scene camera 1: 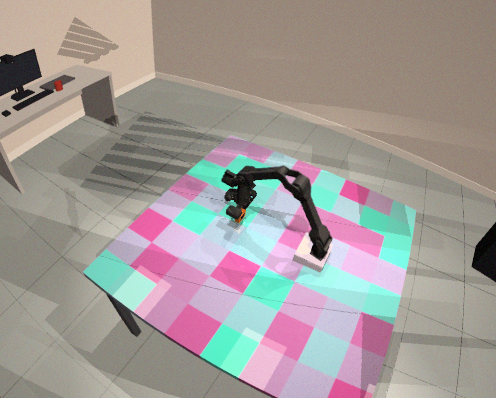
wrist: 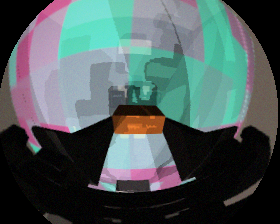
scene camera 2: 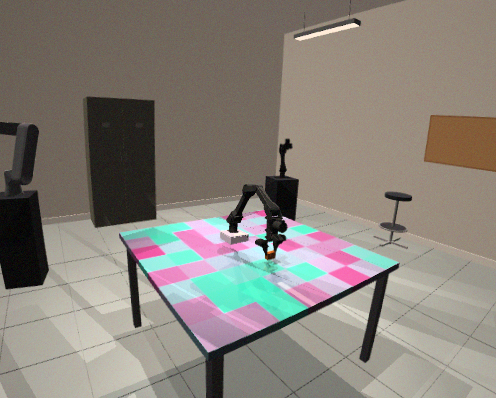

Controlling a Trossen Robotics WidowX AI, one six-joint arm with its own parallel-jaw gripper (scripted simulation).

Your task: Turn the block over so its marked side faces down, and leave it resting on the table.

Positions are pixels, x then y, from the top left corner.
Scene:
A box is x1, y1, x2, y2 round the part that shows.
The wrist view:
my gripper: 138, 119 [0, 117, 271, 223]
orange block: 127, 119 [112, 104, 165, 133], held by my gripper

